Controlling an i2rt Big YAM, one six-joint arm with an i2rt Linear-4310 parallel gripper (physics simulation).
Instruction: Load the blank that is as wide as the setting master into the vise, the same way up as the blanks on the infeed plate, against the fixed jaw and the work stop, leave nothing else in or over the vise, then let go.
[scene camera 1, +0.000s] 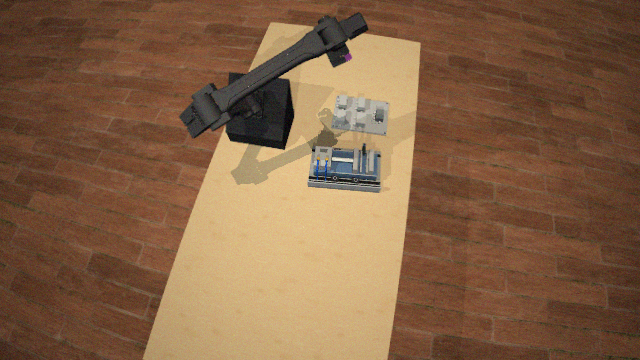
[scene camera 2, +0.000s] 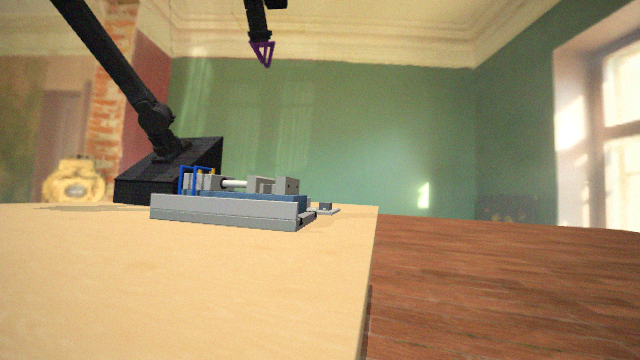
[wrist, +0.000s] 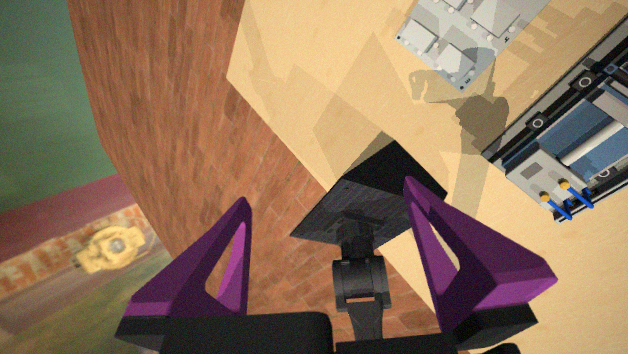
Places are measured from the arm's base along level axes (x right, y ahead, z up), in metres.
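Pixels of known places: gripper, between the fingertips: (scene camera 2: 265, 65) (wrist: 324, 193); arm's base, origin of its link: (scene camera 1: 254, 102) (scene camera 2: 173, 153) (wrist: 353, 224).
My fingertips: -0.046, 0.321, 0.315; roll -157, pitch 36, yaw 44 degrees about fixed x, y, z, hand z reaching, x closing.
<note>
Ahead of a thing's pixels: the offset from my fingertips to its top centre, as dx, dy, dz. "spot": to the spot under its first point.
My gripper (scene camera 1: 348, 57) (scene camera 2: 267, 65) (wrist: 324, 193) is open and empty, high above the table's far end, beyond the infeed plate @[-0.100, +0.125, -0.487] (scene camera 1: 372, 130) (scene camera 2: 328, 212) (wrist: 450, 30). Light grey blanks (scene camera 1: 361, 104) (wrist: 419, 36) of differing sizes stand on the plate among white pins. A darker grey block @[-0.102, +0.213, -0.462] (scene camera 1: 380, 115) (scene camera 2: 325, 205) stands at its right; it may be the setting master. The vise @[+0.198, +0.096, -0.396] (scene camera 1: 345, 171) (scene camera 2: 250, 195) (wrist: 565, 135) has a blue bed, a pale spindle and two grey jaws (scene camera 1: 372, 162) (scene camera 2: 287, 185) at the right. A black upright piece @[spot: +0.140, +0.162, -0.401] (scene camera 1: 364, 149) stands near the jaws. No blank shows clearly between them.
The arm's black base (scene camera 1: 260, 125) (scene camera 2: 150, 175) (wrist: 350, 200) stands left of the plate and vise. Blue handles @[spot: +0.249, +0.007, -0.434] (scene camera 1: 322, 170) (scene camera 2: 187, 180) (wrist: 570, 200) rise at the vise's left end. The table's right edge lies close beyond the vise and plate.
</note>
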